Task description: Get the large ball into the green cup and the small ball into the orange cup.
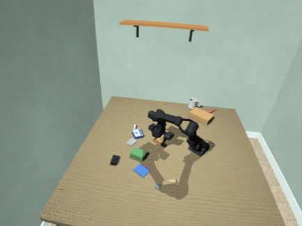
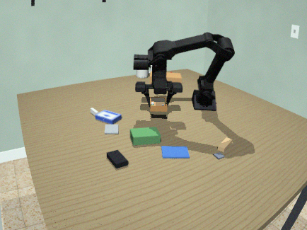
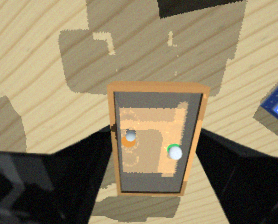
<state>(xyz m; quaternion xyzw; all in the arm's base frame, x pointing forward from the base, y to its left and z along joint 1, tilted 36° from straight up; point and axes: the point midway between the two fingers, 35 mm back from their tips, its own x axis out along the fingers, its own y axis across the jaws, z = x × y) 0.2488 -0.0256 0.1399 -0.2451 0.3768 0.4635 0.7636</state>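
Now: hand 3 cm above the wooden puzzle, 1 cm to the left of it and 1 cm past it. The rest, counted from my hand: green block 14 cm to the left, 11 cm ahead, 8 cm below; grey tile 21 cm ahead, 9 cm below, 3 cm to the left; blue-white box 20 cm ahead, 8 cm below, 6 cm to the right.
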